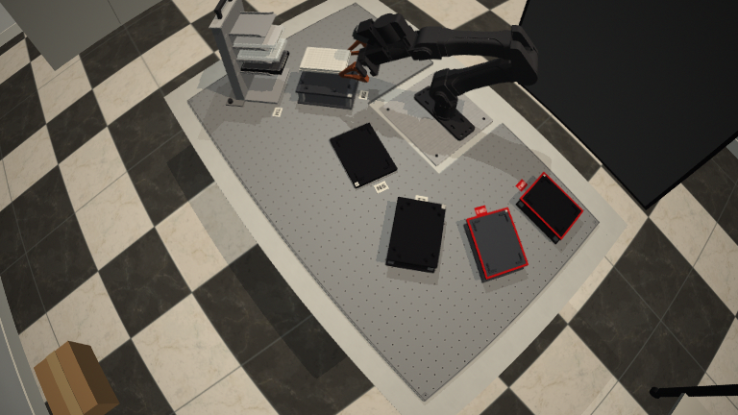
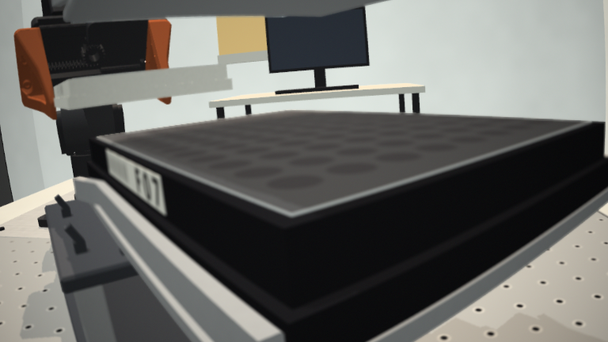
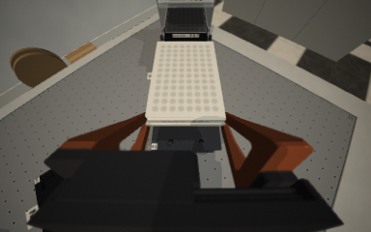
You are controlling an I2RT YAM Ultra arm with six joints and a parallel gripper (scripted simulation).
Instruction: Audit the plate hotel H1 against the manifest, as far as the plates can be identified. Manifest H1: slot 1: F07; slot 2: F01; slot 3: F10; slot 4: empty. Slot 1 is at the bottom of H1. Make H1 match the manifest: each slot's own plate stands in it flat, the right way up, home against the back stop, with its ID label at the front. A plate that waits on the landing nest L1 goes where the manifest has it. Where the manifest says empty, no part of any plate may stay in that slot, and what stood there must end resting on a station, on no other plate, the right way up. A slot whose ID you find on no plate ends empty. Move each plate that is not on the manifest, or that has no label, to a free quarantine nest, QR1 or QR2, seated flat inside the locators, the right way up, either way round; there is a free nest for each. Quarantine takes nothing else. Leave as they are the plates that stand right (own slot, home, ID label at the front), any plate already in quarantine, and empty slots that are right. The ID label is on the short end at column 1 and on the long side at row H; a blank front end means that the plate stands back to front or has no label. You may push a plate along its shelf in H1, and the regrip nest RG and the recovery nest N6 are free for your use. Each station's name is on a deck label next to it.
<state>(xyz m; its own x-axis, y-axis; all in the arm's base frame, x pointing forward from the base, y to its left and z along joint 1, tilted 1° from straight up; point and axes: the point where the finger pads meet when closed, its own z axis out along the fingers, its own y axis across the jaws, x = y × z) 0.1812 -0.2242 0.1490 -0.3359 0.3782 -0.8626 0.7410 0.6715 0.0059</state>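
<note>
Right now my hand is 40 mm short of the white well plate, 40 mm to the left of it and 10 mm below it. From my hand the other things lie so: clear plate 160 mm ahead, 180 mm to the right, 30 mm above; then black plate 160 mm ahead, 180 mm to the right, 20 mm below; then regrip nest RG 40 mm ahead, 40 mm to the right, 80 mm below.
</note>
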